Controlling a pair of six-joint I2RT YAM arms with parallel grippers.
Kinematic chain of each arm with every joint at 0, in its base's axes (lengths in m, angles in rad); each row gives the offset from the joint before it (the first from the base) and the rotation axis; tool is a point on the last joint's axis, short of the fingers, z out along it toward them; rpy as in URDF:
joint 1: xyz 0 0 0.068 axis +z
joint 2: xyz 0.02 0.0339 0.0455 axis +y
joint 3: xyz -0.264 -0.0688 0 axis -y
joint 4: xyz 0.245 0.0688 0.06 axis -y
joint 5: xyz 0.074 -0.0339 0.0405 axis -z
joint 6: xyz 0.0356 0 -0.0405 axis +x
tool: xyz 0 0 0 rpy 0 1.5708 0
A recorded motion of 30 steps. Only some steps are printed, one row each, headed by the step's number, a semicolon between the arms.
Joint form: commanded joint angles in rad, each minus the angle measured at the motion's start. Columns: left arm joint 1, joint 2, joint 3, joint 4, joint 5, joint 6; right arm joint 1, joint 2, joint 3, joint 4, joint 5, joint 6.
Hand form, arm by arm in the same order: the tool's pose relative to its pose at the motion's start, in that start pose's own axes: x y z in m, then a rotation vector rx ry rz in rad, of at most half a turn. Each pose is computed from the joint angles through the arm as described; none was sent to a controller.
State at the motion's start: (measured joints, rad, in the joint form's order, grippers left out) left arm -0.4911 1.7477 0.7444 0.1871 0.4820 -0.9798; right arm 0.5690 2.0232 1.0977 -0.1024 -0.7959 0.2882
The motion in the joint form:
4: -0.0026 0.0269 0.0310 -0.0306 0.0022 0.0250; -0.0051 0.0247 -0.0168 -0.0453 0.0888 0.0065
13: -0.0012 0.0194 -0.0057 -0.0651 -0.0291 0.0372; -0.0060 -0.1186 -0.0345 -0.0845 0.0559 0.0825
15: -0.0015 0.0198 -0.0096 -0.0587 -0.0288 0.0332; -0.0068 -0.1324 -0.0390 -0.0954 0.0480 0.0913
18: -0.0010 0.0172 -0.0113 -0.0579 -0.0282 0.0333; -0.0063 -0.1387 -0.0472 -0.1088 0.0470 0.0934
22: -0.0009 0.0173 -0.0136 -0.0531 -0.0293 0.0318; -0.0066 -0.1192 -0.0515 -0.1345 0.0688 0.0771
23: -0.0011 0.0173 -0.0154 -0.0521 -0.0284 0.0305; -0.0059 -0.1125 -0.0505 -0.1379 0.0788 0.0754
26: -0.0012 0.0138 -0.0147 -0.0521 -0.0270 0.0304; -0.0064 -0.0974 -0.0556 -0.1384 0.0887 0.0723
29: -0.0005 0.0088 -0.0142 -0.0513 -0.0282 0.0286; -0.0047 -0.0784 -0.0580 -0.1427 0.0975 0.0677
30: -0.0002 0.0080 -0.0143 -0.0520 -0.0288 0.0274; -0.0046 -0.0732 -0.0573 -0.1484 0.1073 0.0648
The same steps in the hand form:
4: -0.0028 -0.0010 0.0054 -0.0178 0.0171 0.0144; 0.0115 -0.0144 0.0044 0.1047 0.0316 0.0690
13: 0.0051 0.0121 0.0037 -0.0826 0.0231 -0.0027; 0.0046 0.0196 -0.0248 0.0548 -0.0222 0.0865
15: 0.0055 0.0128 0.0038 -0.0809 0.0224 -0.0055; 0.0057 0.0222 -0.0276 0.0478 -0.0194 0.0969
18: 0.0056 0.0127 0.0033 -0.0793 0.0216 -0.0050; 0.0089 0.0222 -0.0282 0.0503 -0.0084 0.1093
22: 0.0058 0.0130 0.0033 -0.0782 0.0194 -0.0055; 0.0143 0.0151 -0.0240 0.0825 0.0189 0.1273
23: 0.0061 0.0134 0.0033 -0.0783 0.0206 -0.0070; 0.0149 0.0134 -0.0225 0.0939 0.0228 0.1312
26: 0.0059 0.0124 0.0027 -0.0744 0.0197 -0.0052; 0.0179 0.0084 -0.0193 0.1082 0.0341 0.1423
29: 0.0054 0.0112 0.0017 -0.0705 0.0149 -0.0046; 0.0212 0.0033 -0.0149 0.1220 0.0510 0.1538
30: 0.0054 0.0111 0.0015 -0.0709 0.0142 -0.0060; 0.0221 0.0017 -0.0140 0.1337 0.0557 0.1573

